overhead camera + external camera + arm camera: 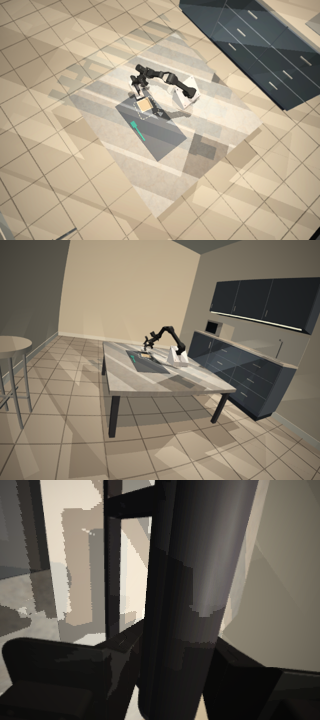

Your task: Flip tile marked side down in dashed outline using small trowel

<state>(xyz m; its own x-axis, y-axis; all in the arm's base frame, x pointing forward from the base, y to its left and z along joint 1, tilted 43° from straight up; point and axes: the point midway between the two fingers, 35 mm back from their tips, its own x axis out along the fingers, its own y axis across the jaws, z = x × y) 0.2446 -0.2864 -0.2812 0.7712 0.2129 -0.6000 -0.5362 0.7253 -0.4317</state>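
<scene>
The teal flat tool is 26 cm ahead of my gripper tip, 30 cm to the left of it and 8 cm below it. Round my gripper tip: trowel: 2 cm behind, 1 cm to the left, 1 cm below; tile: 4 cm ahead, 19 cm to the left, 8 cm below; grey mat: 13 cm ahead, 34 cm to the left, 10 cm below.
</scene>
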